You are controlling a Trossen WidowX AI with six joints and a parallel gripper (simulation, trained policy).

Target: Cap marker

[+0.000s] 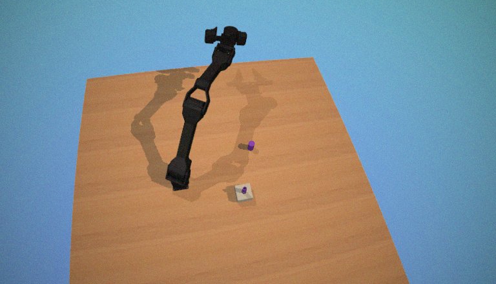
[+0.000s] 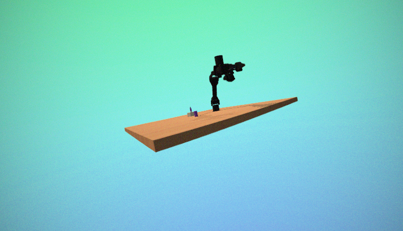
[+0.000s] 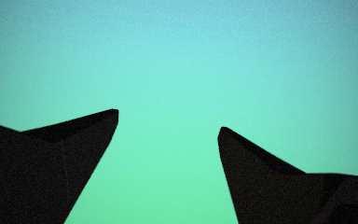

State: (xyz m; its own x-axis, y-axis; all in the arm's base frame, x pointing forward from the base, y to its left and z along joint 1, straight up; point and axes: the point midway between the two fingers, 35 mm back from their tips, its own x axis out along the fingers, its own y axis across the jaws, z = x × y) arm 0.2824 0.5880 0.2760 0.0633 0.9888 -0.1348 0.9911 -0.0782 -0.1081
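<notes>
Now: gripper tip 5 cm short of the purple cap, 51 cm to the left of it and 25 cm above it. The rest, counted from my gripper tip: holder block: 3 cm behind, 72 cm to the right, 25 cm below.
</notes>
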